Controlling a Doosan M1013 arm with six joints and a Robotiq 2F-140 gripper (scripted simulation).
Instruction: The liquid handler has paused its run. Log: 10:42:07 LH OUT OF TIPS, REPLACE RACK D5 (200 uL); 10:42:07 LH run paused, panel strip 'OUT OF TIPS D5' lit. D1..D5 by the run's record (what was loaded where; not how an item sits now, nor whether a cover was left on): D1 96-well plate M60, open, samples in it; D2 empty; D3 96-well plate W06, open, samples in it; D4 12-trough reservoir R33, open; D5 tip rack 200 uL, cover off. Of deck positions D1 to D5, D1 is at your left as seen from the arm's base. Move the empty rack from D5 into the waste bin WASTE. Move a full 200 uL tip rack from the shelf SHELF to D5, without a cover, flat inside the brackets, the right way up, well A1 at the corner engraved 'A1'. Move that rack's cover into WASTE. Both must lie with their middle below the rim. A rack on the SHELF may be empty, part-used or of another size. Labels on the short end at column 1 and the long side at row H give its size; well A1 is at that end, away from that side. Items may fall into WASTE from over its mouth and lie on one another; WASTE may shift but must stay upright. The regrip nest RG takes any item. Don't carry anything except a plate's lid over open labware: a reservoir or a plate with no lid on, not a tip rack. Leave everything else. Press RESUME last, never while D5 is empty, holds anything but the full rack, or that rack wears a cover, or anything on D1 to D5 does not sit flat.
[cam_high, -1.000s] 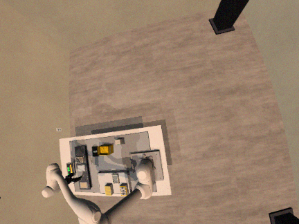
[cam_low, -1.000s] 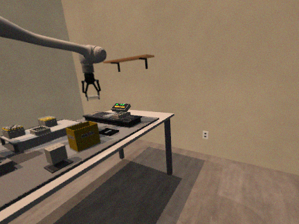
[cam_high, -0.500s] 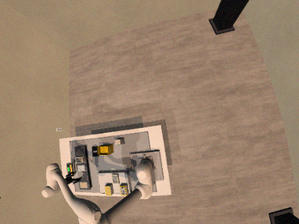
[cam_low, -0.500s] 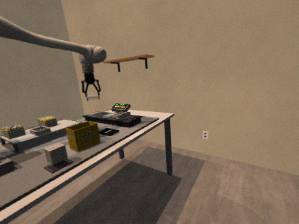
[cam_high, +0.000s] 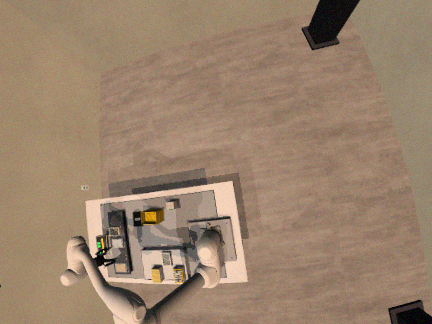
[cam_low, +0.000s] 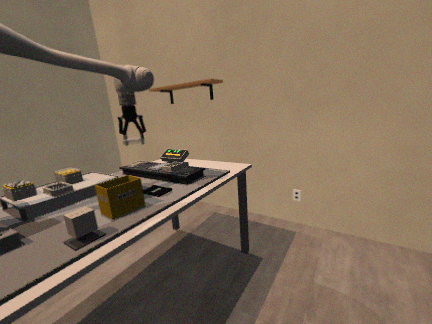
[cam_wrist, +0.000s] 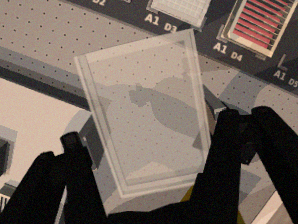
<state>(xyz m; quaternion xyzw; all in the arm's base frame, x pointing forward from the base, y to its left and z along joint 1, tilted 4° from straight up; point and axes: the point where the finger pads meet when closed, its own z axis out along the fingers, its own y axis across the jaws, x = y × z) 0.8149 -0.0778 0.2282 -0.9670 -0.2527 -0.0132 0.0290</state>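
Right now the clear rack cover is 10 mm above my hand. From my hand the other things lie so: white well plate 160 mm ahead, 20 mm to the right, 210 mm below; black nest 90 mm behind, 210 mm to the right, 260 mm below; red-troughed reservoir 150 mm ahead, 140 mm to the right, 200 mm below.
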